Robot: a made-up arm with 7 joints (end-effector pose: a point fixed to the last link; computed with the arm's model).
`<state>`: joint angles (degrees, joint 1 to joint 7).
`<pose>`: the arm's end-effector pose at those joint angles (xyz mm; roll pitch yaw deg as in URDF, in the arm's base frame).
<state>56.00 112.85 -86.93 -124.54 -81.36 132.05 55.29</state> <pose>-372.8 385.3 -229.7 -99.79 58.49 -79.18</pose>
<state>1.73 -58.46 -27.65 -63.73 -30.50 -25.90 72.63</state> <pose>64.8 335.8 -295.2 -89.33 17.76 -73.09</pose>
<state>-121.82 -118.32 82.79 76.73 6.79 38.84 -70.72</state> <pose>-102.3 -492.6 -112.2 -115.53 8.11 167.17</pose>
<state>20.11 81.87 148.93 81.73 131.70 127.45 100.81</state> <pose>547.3 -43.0 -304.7 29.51 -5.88 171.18</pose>
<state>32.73 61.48 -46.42 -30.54 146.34 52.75 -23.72</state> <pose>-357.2 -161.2 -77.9 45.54 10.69 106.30</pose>
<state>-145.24 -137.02 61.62 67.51 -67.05 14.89 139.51</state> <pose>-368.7 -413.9 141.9 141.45 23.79 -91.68</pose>
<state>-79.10 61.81 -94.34 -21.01 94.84 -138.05 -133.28</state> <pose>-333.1 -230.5 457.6 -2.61 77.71 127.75</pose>
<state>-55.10 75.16 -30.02 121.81 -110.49 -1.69 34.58</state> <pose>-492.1 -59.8 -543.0 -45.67 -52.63 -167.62</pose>
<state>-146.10 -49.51 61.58 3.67 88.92 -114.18 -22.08</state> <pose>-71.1 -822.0 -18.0 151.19 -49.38 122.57</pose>
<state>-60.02 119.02 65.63 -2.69 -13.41 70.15 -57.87</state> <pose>95.2 -145.0 -494.2 174.55 -12.98 127.37</pose>
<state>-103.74 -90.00 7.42 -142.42 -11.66 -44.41 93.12</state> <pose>-71.0 -561.5 -165.2 53.92 -21.45 72.65</pose>
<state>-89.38 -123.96 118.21 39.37 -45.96 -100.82 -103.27</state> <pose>-291.3 -169.7 15.7 -0.40 25.18 -177.83</pose>
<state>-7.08 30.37 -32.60 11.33 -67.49 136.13 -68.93</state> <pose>-180.6 230.1 -139.3 63.64 -70.55 -105.70</pose>
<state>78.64 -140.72 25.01 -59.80 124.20 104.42 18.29</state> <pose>198.2 726.9 234.2 34.59 -15.64 -113.61</pose>
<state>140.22 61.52 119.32 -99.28 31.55 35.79 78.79</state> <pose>386.1 344.0 631.8 -158.97 17.35 -168.49</pose>
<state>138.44 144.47 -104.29 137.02 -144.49 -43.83 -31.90</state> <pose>-40.6 674.8 391.3 72.70 72.99 -107.68</pose>
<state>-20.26 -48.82 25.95 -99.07 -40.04 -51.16 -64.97</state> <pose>-45.3 212.0 -483.2 13.84 -51.70 -12.57</pose>
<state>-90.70 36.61 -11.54 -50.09 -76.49 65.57 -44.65</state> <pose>-95.2 -226.6 -199.1 -157.99 -21.10 117.20</pose>
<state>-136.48 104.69 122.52 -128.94 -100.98 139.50 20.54</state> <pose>211.4 -244.8 234.2 98.41 45.98 -30.13</pose>
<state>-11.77 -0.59 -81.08 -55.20 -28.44 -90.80 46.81</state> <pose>81.7 44.8 113.3 81.72 30.81 -54.79</pose>
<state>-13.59 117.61 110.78 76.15 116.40 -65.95 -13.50</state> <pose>413.9 431.8 -245.5 31.71 14.82 -127.61</pose>
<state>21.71 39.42 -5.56 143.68 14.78 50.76 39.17</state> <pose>-23.5 272.3 148.9 -139.37 22.46 120.99</pose>
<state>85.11 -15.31 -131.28 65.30 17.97 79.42 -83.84</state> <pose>-124.7 487.9 -257.4 -161.83 16.01 -50.72</pose>
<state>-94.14 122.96 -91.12 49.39 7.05 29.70 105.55</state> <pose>-66.3 -296.8 146.9 -130.38 6.73 172.90</pose>
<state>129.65 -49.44 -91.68 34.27 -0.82 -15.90 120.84</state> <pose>-29.2 154.4 209.0 114.93 -8.25 12.93</pose>
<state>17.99 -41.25 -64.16 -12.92 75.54 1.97 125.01</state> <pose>20.1 -247.4 5.0 13.59 13.22 97.58</pose>
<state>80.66 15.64 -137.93 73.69 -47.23 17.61 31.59</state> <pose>-20.1 143.3 -114.0 -162.60 76.24 -26.52</pose>
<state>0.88 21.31 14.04 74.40 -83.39 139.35 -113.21</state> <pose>-120.8 371.0 -286.4 -88.91 -62.78 132.93</pose>
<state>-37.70 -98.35 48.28 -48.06 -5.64 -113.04 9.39</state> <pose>-210.8 262.8 -608.9 -18.58 19.59 -56.88</pose>
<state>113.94 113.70 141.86 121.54 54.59 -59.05 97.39</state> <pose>145.0 35.0 432.9 63.64 40.36 104.12</pose>
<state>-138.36 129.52 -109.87 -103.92 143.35 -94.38 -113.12</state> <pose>-9.1 187.8 517.0 74.24 -7.84 -148.46</pose>
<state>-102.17 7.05 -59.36 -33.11 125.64 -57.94 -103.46</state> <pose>-38.9 174.4 289.2 57.46 53.14 -141.15</pose>
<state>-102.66 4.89 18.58 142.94 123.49 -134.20 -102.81</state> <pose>-196.3 -16.5 -432.7 -22.24 -45.08 -45.26</pose>
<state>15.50 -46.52 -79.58 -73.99 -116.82 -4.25 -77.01</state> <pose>12.3 36.5 -330.5 51.50 -15.26 -69.30</pose>
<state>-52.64 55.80 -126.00 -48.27 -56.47 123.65 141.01</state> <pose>-251.6 -452.6 64.2 159.11 -14.31 -23.63</pose>
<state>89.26 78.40 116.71 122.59 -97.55 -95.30 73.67</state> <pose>192.3 650.8 103.7 62.71 -69.26 2.02</pose>
